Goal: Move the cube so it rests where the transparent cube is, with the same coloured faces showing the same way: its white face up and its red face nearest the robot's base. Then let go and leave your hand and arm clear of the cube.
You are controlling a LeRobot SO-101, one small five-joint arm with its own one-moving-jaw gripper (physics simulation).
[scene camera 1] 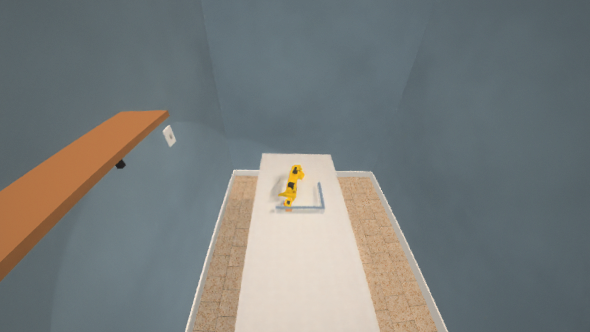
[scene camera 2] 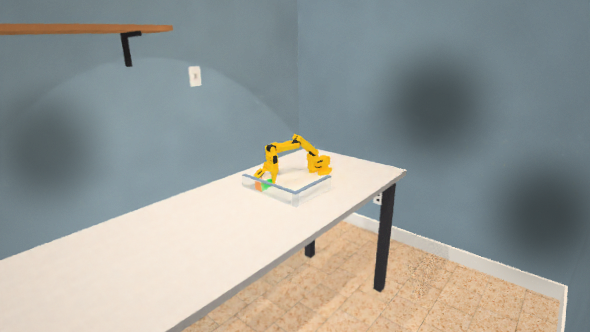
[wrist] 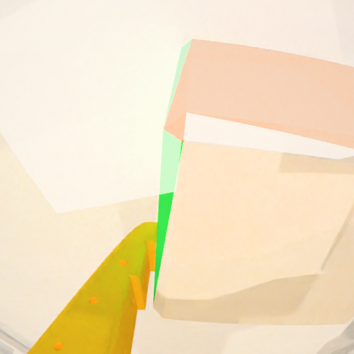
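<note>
The cube (scene camera 2: 258, 186) (wrist: 250, 225) sits behind a clear panel, orange side away from the base and green side to the right in scene camera 2. In the wrist view its pale face is up, with a strip of solid green at its left. The transparent cube (wrist: 265, 85) shows as a pale orange face with pale green edges beyond and overlapping it; I cannot tell the exact offset. My gripper (scene camera 1: 285, 200) (scene camera 2: 266, 178) is open, low at the cube. In the wrist view one notched jaw (wrist: 100, 295) stands beside the green side; touch is unclear. The red face is hidden.
Low clear panels with blue-grey rims (scene camera 1: 320, 196) (scene camera 2: 312, 184) form a corner on the white table (scene camera 1: 300, 270) (scene camera 2: 150, 260). The yellow arm (scene camera 1: 293, 175) (scene camera 2: 285, 146) arches from its base to the cube. An orange shelf (scene camera 1: 85, 165) (scene camera 2: 85, 29) is on the left wall.
</note>
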